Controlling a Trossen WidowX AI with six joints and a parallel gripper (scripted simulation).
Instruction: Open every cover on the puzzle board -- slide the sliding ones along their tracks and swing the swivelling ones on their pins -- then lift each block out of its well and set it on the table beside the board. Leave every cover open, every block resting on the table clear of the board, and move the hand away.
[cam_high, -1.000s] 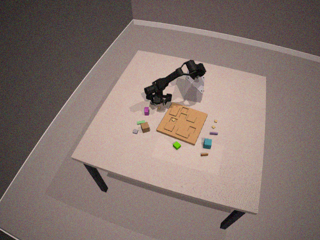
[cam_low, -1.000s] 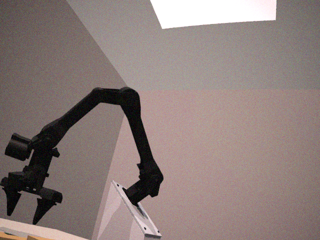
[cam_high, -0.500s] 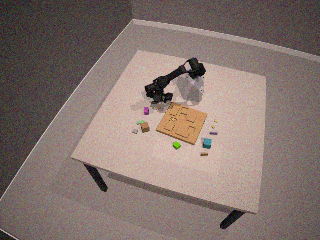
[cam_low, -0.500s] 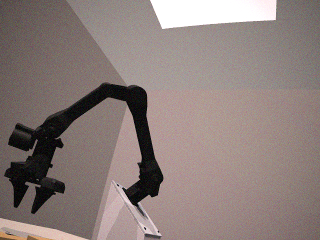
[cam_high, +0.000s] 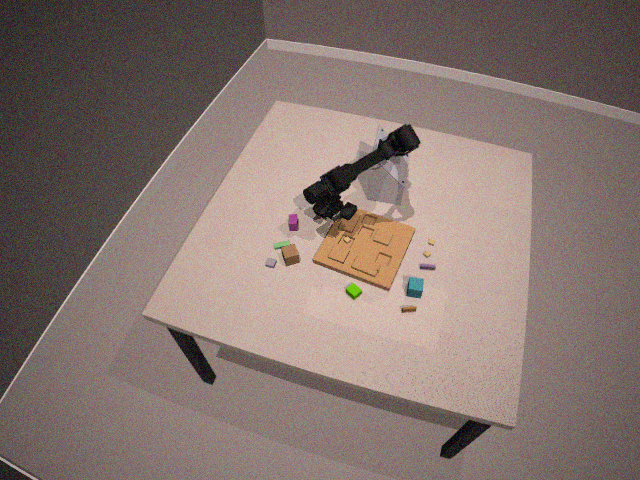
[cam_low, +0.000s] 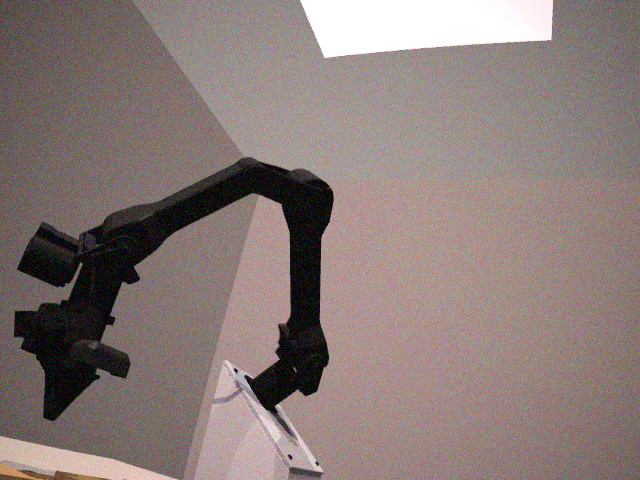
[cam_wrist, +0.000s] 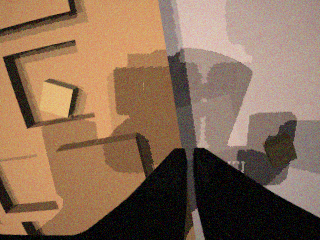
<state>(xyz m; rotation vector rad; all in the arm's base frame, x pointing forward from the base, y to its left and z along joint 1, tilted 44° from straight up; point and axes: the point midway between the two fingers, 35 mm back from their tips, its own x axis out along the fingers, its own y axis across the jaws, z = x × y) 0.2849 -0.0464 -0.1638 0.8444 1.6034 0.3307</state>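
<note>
Right now my gripper tip is 13 cm to the right of the tan puzzle board, 7 cm above it and 4 cm short of it. Round my gripper tip: magenta block (15 cm to the right, 7 cm below); then brown cube (16 cm ahead, 11 cm to the right, 6 cm below); then flat green piece (16 cm to the right, 10 cm ahead, 8 cm below).
</note>
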